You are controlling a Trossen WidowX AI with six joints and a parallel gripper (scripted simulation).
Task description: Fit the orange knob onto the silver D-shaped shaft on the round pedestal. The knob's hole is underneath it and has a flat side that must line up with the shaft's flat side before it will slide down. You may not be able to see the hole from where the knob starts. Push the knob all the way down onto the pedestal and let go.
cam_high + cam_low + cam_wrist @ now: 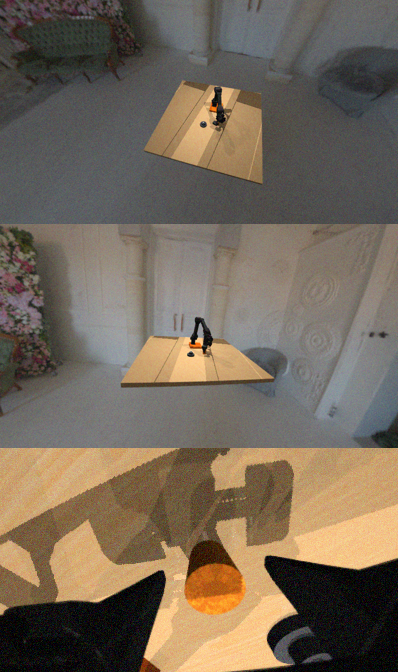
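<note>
Right now my gripper tip is 1 cm below the orange knob. Round my gripper tip: pedestal with D-shaped shaft 18 cm to the right, 5 cm ahead.
</note>
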